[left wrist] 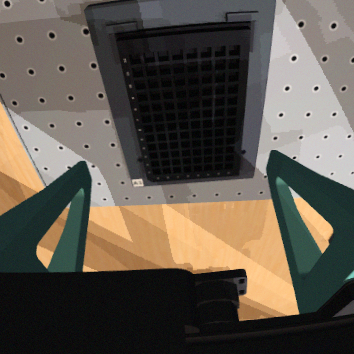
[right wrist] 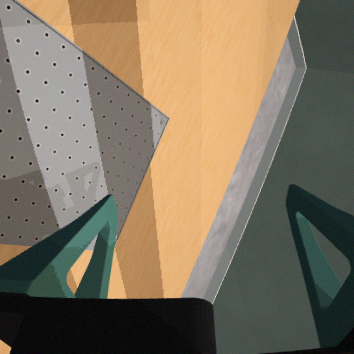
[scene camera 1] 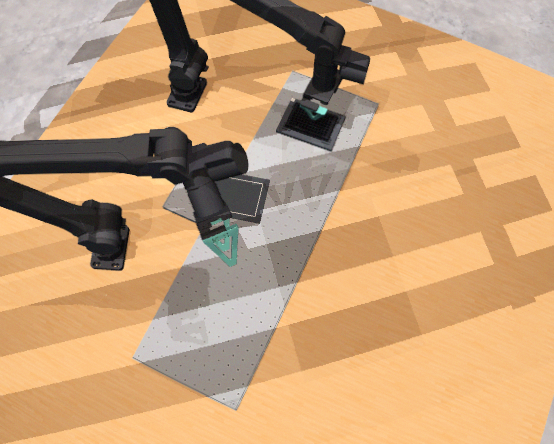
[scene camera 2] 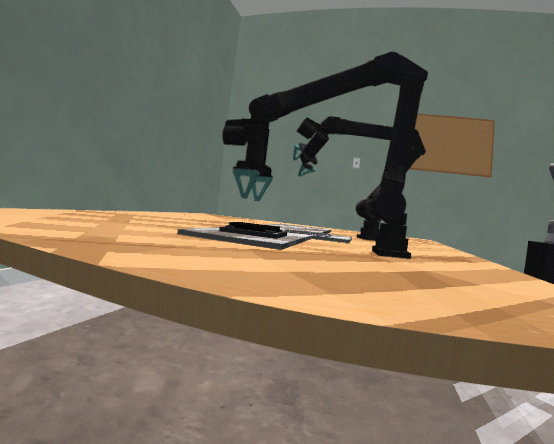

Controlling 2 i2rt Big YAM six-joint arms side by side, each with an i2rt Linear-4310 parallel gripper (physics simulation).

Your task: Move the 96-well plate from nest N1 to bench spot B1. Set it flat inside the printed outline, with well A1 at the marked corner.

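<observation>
The black 96-well plate sits in the dark nest N1 at the upper right in scene camera 1. An A1 label is at the nest's lower left corner in the left wrist view. My left gripper is open and hangs above the plate, apart from it. The dark pad with the printed outline is partly hidden by my right arm; its marked corner cannot be made out. My right gripper is open and empty, above the perforated board.
The grey perforated board runs under the nest and beside the pad on the wooden table. My right arm's forearm crosses the left of scene camera 1. The table's edge shows in the right wrist view.
</observation>
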